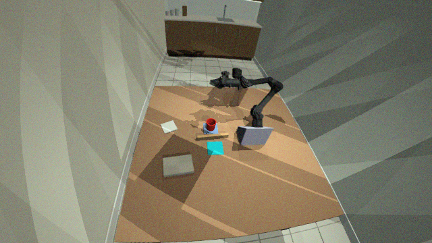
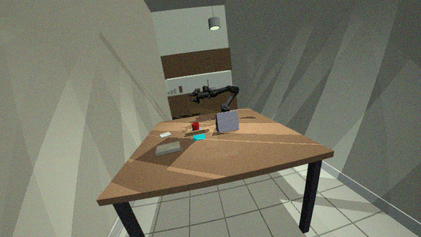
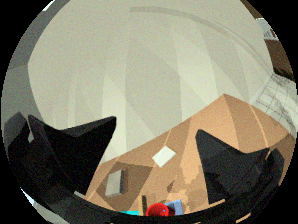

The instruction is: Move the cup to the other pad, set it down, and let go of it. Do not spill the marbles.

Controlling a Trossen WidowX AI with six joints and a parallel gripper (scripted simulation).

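The red cup is 20 mm behind my gripper tip, 150 mm to the left of it and 280 mm below it. Round my gripper tip: pale blue pad: 20 mm behind, 150 mm to the left, 330 mm below; then wooden bar: 30 mm behind, 240 mm to the left, 310 mm below; then blue marble: 10 mm behind, 150 mm to the left, 300 mm below.
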